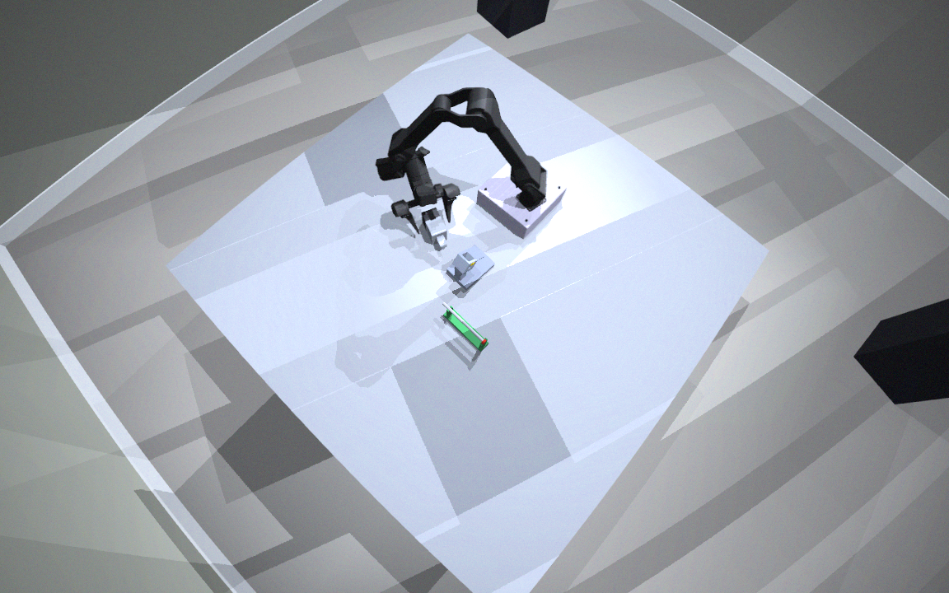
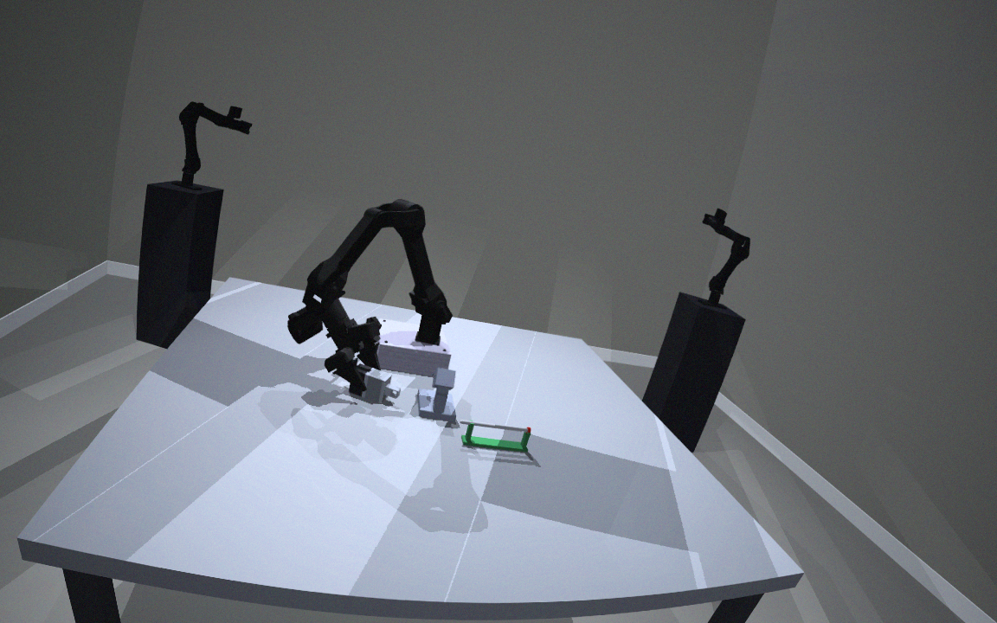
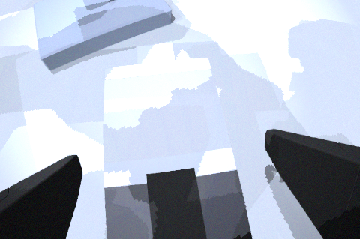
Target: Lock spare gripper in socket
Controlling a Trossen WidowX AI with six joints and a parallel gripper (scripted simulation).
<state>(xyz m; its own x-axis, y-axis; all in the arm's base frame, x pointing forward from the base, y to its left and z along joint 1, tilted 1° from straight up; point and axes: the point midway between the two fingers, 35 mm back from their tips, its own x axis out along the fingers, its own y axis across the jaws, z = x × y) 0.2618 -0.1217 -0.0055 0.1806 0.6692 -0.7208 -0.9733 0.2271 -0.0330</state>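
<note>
The spare gripper is 10 mm to the left of my gripper tip. Round my gripper tip: cradle 280 mm to the left, 100 mm ahead, 10 mm below; socket 150 mm to the left, 20 mm above.
</note>
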